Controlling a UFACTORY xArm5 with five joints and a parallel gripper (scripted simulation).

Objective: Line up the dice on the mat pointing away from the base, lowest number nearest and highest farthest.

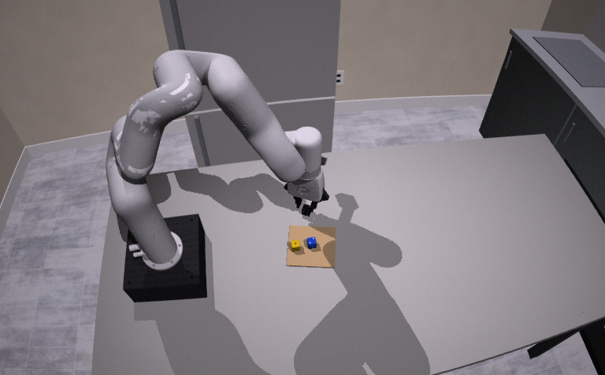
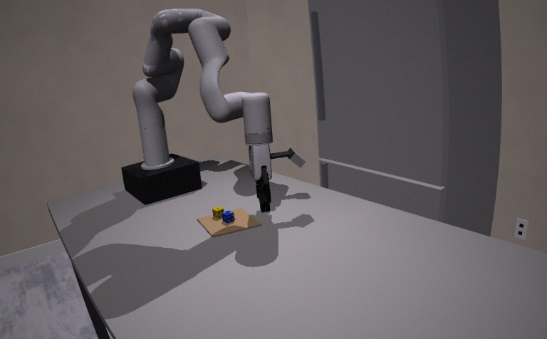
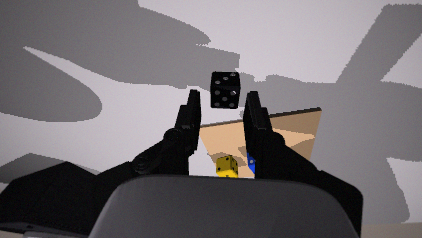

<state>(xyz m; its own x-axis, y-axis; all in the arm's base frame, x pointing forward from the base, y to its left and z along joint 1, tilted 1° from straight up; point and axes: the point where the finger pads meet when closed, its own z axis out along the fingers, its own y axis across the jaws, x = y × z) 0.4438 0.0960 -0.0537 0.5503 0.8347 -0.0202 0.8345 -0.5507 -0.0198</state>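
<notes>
Now: hand 40 mm above the black die. Also, from my hand: blue die: 20 mm behind, 120 mm to the right, 30 mm below; then mat: 20 mm behind, 120 mm to the right, 50 mm below; then yellow die: 60 mm behind, 120 mm to the right, 30 mm below.
</notes>
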